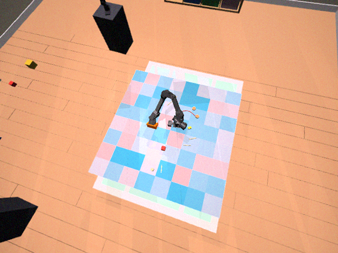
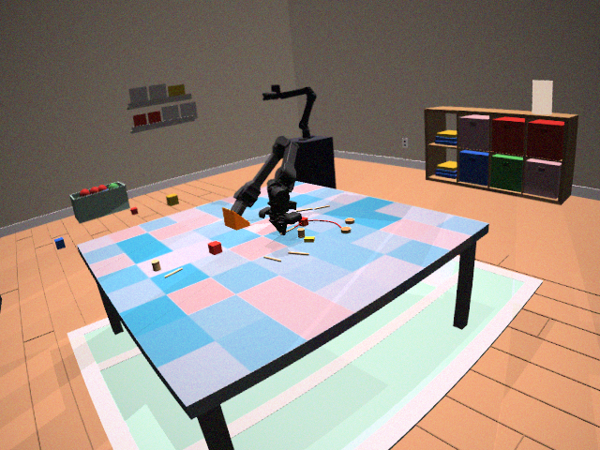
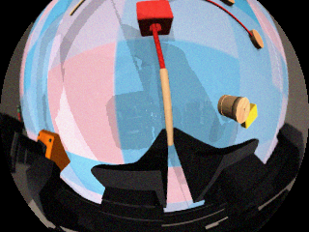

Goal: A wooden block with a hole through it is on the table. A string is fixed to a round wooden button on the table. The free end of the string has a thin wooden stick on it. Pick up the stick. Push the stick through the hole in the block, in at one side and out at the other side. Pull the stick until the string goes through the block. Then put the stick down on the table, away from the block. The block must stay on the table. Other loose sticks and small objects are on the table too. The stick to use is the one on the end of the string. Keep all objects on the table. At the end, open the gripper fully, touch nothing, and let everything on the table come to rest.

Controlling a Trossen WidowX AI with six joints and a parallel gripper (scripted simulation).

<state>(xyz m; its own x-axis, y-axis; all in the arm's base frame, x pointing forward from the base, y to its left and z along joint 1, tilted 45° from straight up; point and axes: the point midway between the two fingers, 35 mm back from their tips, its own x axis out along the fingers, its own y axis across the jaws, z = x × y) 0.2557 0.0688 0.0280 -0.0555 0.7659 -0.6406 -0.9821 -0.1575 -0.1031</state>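
Right now my gripper tip is 130 mm short of the yellow piece, 30 mm to the right of it and 10 mm below it.
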